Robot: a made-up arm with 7 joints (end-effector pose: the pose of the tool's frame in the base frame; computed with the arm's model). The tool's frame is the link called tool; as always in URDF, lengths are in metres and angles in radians.
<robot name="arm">
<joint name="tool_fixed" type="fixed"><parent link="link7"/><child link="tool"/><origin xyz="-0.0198 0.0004 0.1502"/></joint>
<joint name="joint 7" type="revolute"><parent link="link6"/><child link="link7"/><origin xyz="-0.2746 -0.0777 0.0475"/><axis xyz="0 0 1"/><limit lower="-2.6" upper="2.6"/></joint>
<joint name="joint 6" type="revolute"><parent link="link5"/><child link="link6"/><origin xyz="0.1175 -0.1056 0.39"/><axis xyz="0 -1 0"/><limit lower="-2.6" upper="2.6"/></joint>
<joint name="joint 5" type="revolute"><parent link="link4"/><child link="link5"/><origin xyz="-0.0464 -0.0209 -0.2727"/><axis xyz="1 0 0"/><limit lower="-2.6" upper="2.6"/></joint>
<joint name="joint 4" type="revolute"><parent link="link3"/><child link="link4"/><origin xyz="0.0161 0.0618 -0.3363"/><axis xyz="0 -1 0"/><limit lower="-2.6" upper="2.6"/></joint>
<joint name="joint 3" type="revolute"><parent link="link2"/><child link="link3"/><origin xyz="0.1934 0.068 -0.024"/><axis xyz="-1 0 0"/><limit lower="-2.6" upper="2.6"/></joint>
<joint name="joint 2" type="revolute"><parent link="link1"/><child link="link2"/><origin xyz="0.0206 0.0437 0.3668"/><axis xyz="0 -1 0"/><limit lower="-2.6" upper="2.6"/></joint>
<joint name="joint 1" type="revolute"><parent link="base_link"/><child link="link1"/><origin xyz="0 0 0.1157"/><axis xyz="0 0 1"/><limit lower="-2.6" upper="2.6"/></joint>
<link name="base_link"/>
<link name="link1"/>
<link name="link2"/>
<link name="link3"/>
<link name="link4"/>
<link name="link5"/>
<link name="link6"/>
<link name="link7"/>
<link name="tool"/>
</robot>
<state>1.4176 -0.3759 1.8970 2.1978 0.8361 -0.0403 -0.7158</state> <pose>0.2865 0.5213 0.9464 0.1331 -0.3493 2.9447</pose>
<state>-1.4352 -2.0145 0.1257 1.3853 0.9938 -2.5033 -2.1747</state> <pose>-0.2758 0.1110 0.0296 -0.2598 2.2926 -0.1764</pose>
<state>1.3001 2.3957 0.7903 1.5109 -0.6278 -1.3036 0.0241</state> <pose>-0.1300 0.4506 0.5957 1.4810 -1.6678 -0.7637</pose>
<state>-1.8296 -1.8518 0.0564 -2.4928 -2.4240 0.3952 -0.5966</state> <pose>0.5361 -0.3089 0.3157 1.7333 -0.2556 0.8951</pose>
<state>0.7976 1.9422 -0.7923 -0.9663 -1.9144 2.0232 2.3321</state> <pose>-0.2689 0.4701 0.6651 2.0318 0.5123 0.5028</pose>
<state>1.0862 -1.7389 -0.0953 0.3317 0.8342 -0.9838 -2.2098</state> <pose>0.2618 -0.5065 0.2705 -2.3755 1.0137 -0.7416</pose>
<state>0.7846 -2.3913 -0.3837 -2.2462 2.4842 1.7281 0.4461</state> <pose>-0.0987 0.2538 0.5176 2.8747 -0.8638 0.1846</pose>
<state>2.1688 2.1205 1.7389 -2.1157 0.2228 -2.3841 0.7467</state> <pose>0.6709 0.0636 0.3812 -0.6939 -2.5860 -0.8845</pose>
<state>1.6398 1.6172 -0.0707 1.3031 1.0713 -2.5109 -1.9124</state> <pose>0.2611 0.0725 1.0242 0.5890 -0.8635 0.2632</pose>
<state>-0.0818 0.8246 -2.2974 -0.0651 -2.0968 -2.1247 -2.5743</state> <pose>-0.2272 0.3067 1.4953 -1.4959 0.4565 -2.0121</pose>
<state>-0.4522 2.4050 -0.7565 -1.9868 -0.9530 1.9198 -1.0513</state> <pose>0.2080 0.2269 0.7357 0.0690 -1.8778 0.7998</pose>
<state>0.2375 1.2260 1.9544 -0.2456 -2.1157 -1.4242 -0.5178</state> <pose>0.6977 -0.8269 0.6429 0.5590 0.0260 1.8463</pose>
